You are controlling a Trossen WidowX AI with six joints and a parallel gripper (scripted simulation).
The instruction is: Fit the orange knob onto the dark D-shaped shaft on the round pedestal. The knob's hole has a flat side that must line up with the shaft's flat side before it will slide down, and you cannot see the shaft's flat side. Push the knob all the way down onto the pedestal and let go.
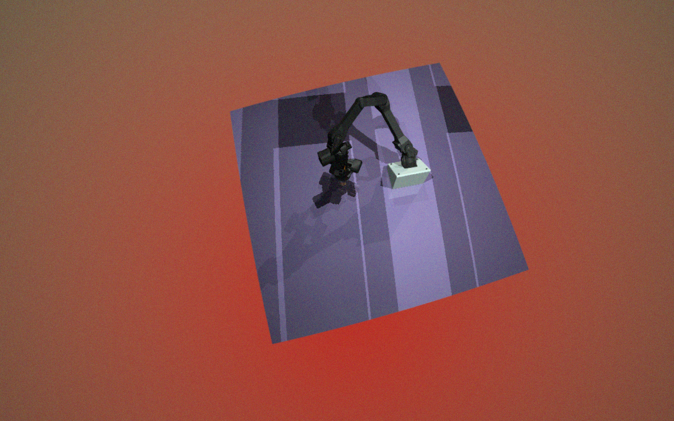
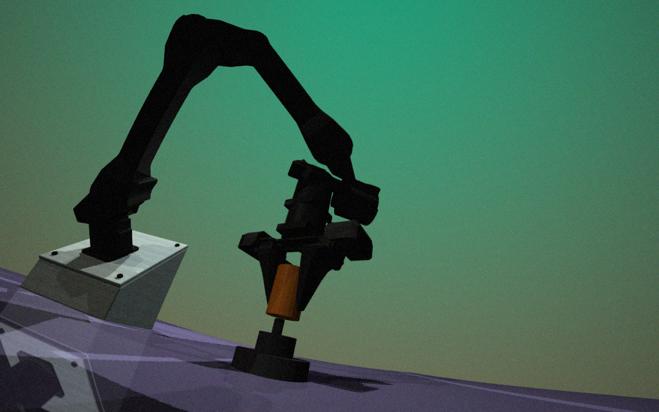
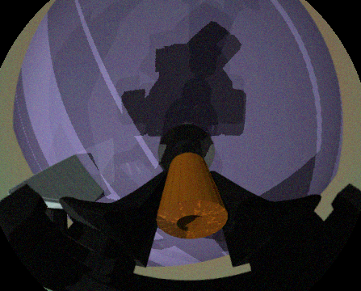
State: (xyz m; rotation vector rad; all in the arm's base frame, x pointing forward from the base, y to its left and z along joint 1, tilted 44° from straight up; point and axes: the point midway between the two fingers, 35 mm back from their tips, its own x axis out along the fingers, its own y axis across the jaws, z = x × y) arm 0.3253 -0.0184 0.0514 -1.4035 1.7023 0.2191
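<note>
Now: the orange knob 2 cm above my gripper tip. Round my gripper tip: dark round pedestal 4 cm below.
</note>
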